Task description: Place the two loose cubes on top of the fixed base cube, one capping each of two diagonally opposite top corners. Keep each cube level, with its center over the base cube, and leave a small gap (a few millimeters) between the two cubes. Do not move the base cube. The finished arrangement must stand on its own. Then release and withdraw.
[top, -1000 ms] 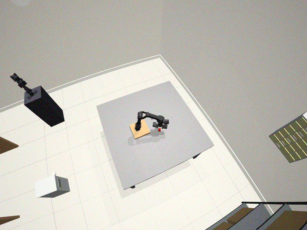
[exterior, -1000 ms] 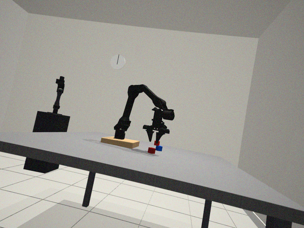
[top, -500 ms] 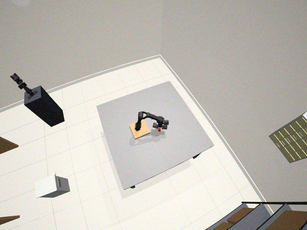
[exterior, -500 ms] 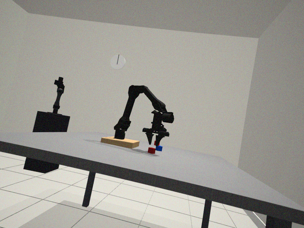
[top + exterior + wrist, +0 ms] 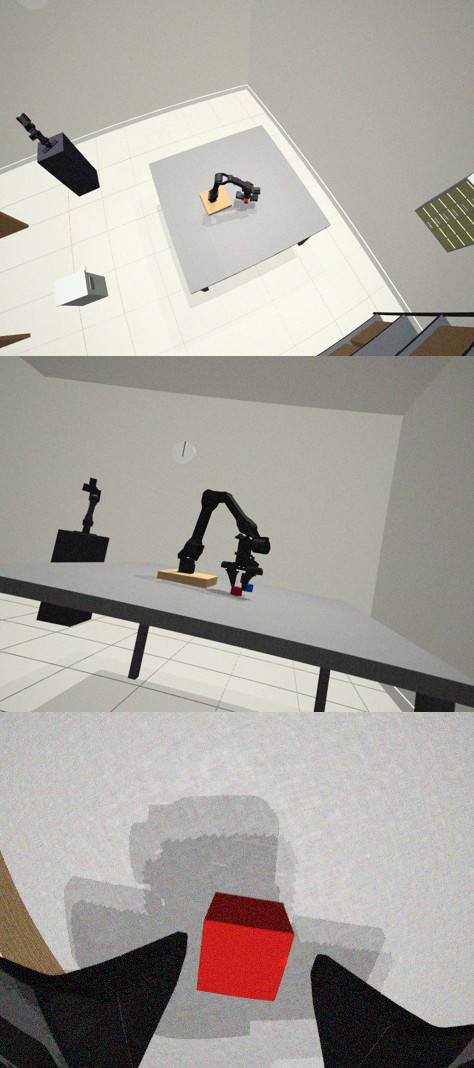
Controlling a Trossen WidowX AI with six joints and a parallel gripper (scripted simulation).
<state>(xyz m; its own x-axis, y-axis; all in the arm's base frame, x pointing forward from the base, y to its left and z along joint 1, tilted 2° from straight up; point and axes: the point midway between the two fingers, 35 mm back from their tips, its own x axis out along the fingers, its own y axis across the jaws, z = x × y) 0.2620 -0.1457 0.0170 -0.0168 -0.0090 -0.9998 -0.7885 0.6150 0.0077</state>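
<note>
Now: the blue cube 21 cm to the left of my gripper tip, 3 cm ahead of it and 1 cm below it.
</note>
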